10 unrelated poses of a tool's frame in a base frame.
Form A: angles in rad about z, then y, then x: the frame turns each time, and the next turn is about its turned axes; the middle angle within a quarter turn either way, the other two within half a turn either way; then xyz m.
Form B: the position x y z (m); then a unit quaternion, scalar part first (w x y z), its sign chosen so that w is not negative. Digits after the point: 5 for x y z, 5 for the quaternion.
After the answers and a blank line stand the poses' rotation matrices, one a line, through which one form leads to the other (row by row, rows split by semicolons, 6 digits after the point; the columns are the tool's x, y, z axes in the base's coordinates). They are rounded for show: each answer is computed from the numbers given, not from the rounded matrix.
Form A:
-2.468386, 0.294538, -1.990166, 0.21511, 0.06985, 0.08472
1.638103, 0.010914, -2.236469, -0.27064, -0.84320, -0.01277
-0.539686, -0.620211, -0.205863, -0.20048, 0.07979, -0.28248
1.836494, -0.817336, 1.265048, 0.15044, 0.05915, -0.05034
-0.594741, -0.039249, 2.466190, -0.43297, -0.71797, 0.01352
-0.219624, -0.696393, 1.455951, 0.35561, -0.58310, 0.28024
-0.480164, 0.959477, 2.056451, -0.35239, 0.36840, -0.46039
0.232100, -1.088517, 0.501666, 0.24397, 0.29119, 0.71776
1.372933, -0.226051, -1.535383, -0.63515, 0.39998, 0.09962
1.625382, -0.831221, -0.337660, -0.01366, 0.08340, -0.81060
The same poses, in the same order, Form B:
0.21511, 0.06985, 0.08472, 0.29405, -0.19864, 0.80955, -0.46767
-0.27064, -0.84320, -0.01277, 0.29503, -0.61590, -0.65532, 0.32277
-0.20048, 0.07979, -0.28248, 0.90462, -0.17523, -0.26648, -0.28274
0.15044, 0.05915, -0.05034, 0.26275, 0.58407, 0.23642, 0.73071
-0.43297, -0.71797, 0.01352, 0.32214, 0.90003, -0.28262, -0.07936
0.35561, -0.58310, 0.28024, 0.72238, 0.59375, -0.32172, 0.14875
-0.35239, 0.36840, -0.46039, 0.35093, 0.79459, 0.05083, -0.49284
0.24397, 0.29119, 0.71776, 0.80828, 0.26900, -0.47362, 0.22361
-0.63515, 0.39998, 0.09962, 0.60263, -0.48231, -0.50013, 0.39254
-0.01366, 0.08340, -0.81060, 0.66934, 0.18332, -0.38527, 0.60823

-0.748158 -0.046583 0.661883; -0.596646 0.483663 -0.640378; -0.290298 -0.874014 -0.389650
-0.067252 0.616767 -0.784267; 0.997676 0.032972 -0.059622; -0.010914 -0.786455 -0.617552
0.698097 0.604936 -0.383032; -0.418162 0.778706 0.467715; 0.581207 -0.166341 0.796573
-0.179650 -0.107818 0.977804; 0.660159 -0.750135 0.038576; 0.729326 0.652436 0.205939
0.827656 -0.457605 -0.324937; -0.559863 -0.632701 -0.535017; 0.039239 0.624730 -0.779854
0.748733 -0.596957 -0.288168; -0.167136 0.250669 -0.953536; 0.641455 0.762107 0.087911
0.509046 0.426689 -0.747535; -0.265121 -0.748530 -0.607794; -0.818892 0.507582 -0.267912
0.451363 -0.616292 -0.645334; 0.106684 0.755274 -0.646668; 0.885940 0.223035 0.406652
0.191574 0.009316 -0.981434; 0.955544 0.226580 0.188671; 0.224131 -0.973948 0.034505
-0.036771 -0.955480 -0.292757; 0.672970 0.192893 -0.714075; 0.738755 -0.223274 0.635917

